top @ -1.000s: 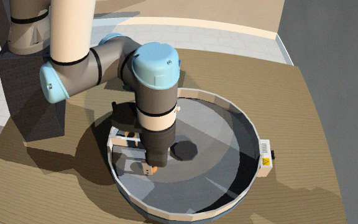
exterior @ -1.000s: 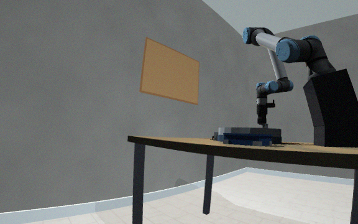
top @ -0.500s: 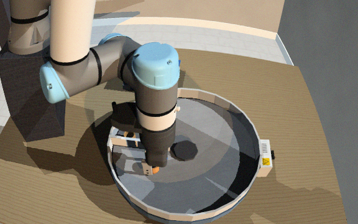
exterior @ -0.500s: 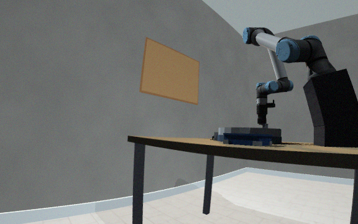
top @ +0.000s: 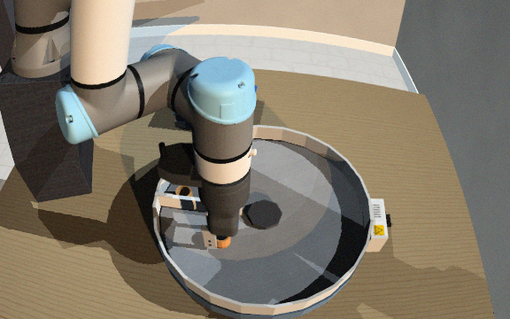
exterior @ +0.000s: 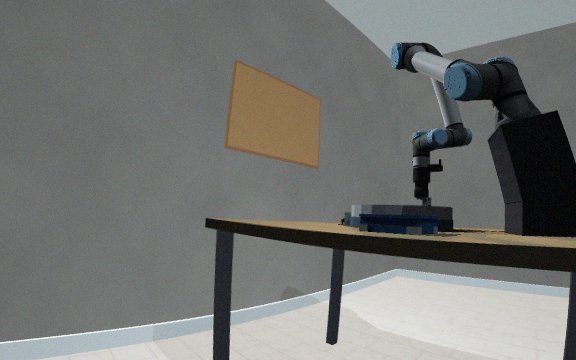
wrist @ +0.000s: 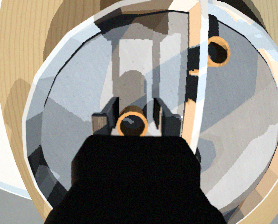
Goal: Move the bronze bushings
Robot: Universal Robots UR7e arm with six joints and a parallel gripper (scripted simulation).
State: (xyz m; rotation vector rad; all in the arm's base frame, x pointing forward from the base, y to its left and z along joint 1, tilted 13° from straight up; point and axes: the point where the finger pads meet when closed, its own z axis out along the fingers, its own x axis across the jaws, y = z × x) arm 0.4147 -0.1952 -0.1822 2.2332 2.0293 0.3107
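Right now my hand is 41 cm to the right of the blue crate, 6 cm above it and 1 cm past it. From my hand the other things lie so: grey turntable disc (10 cm ahead, 5 cm to the left, 3 cm below).
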